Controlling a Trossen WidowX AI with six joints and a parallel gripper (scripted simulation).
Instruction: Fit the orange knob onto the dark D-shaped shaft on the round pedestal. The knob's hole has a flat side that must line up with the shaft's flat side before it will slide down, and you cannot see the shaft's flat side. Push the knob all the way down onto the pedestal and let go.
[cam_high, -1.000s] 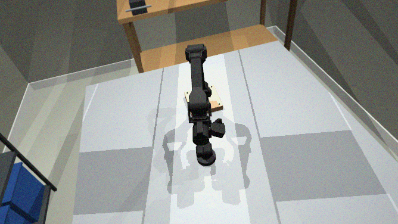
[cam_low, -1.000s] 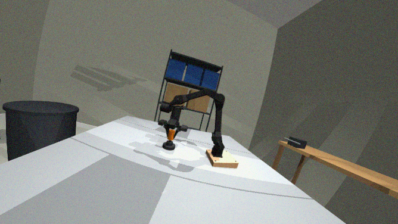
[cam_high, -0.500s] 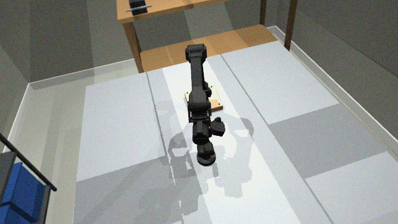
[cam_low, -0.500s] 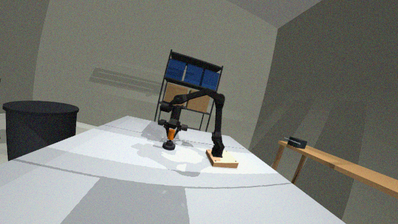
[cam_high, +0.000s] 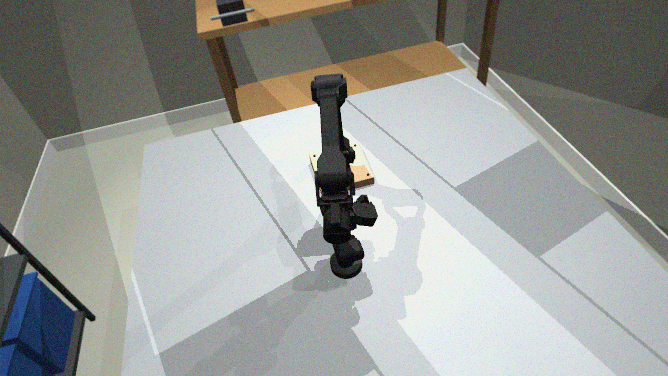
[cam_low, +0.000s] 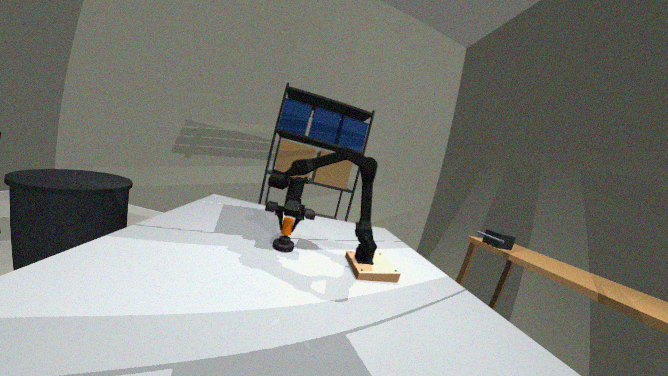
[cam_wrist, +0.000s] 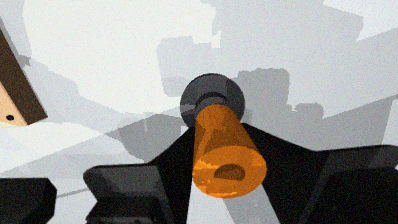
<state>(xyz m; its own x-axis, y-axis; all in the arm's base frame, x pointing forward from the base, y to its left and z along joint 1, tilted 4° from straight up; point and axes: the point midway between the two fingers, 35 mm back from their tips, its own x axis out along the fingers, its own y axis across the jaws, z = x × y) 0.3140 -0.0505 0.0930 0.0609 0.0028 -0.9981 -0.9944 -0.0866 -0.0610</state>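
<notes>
My gripper tip is 20 mm below the orange knob. From my gripper tip the other things lie so: dark round pedestal 40 mm below.
</notes>
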